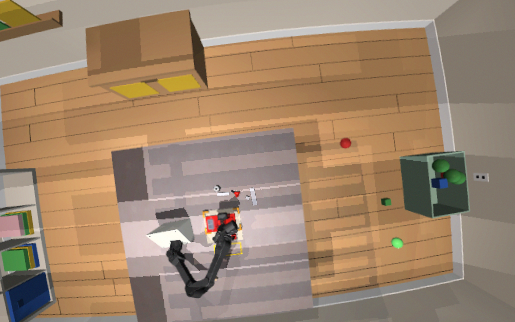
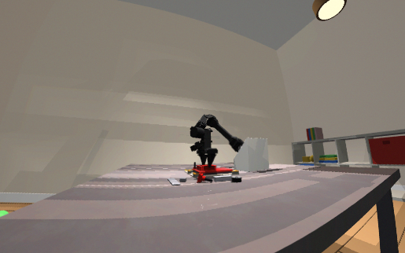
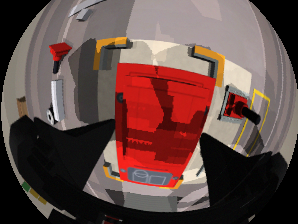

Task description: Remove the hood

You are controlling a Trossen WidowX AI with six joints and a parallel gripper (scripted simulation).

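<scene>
My gripper tip is now right at the hood.
</scene>
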